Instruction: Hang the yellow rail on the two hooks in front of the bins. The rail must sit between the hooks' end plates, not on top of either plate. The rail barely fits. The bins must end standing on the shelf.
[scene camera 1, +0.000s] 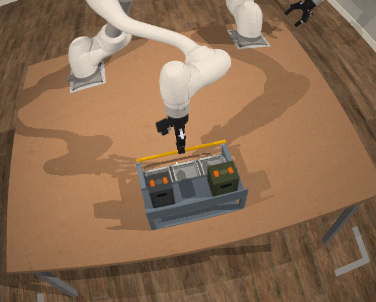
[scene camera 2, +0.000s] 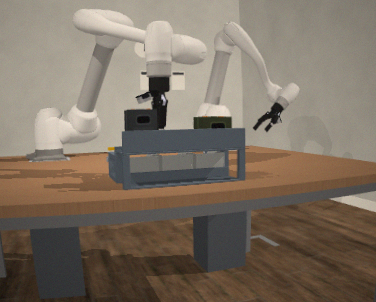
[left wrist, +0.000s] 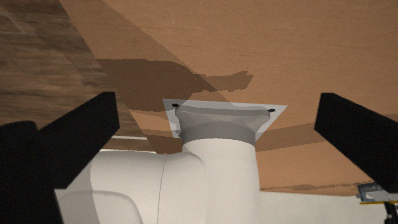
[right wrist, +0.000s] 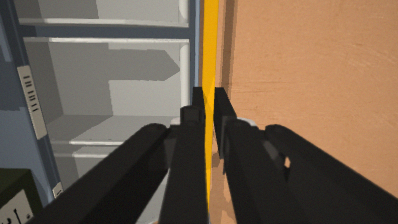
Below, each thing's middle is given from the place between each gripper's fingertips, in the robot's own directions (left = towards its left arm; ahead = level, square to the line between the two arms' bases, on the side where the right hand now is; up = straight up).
Right now my right hand is 13 cm short of the blue-grey shelf (scene camera 2: 219, 139), 1 cm to the left of it and 6 cm above it.
Now: left hand 900 mm short of the blue-grey shelf, 1020 mm to the left of it and 50 mm above it.
